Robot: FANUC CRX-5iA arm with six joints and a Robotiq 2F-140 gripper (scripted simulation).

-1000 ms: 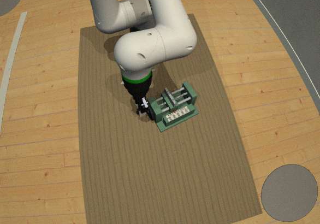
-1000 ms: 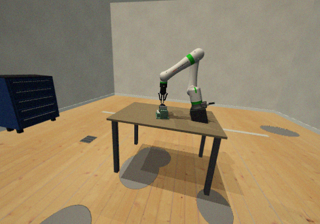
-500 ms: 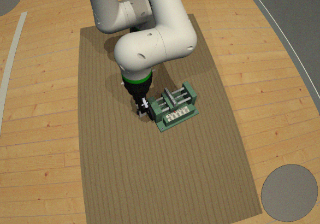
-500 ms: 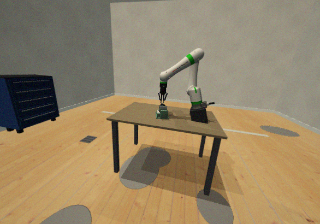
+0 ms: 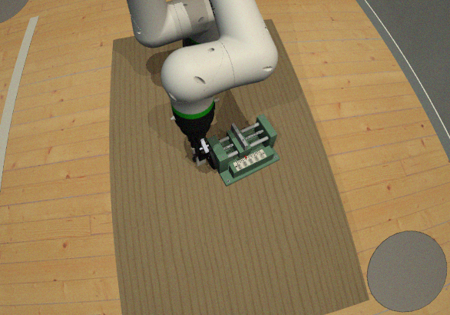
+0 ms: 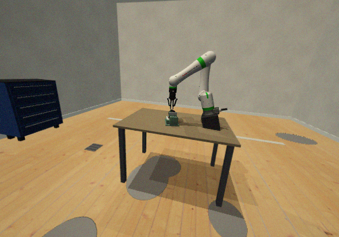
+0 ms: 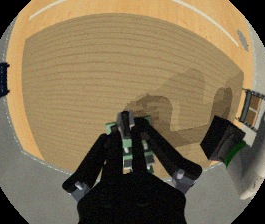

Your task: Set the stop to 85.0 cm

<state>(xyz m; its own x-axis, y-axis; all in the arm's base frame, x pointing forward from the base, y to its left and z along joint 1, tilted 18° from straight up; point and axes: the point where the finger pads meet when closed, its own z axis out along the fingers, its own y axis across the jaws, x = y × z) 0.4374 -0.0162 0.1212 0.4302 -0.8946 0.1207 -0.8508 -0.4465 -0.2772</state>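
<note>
My hand is 12 cm to the right of the stop block, 6 cm past it and 3 cm above it.
</note>
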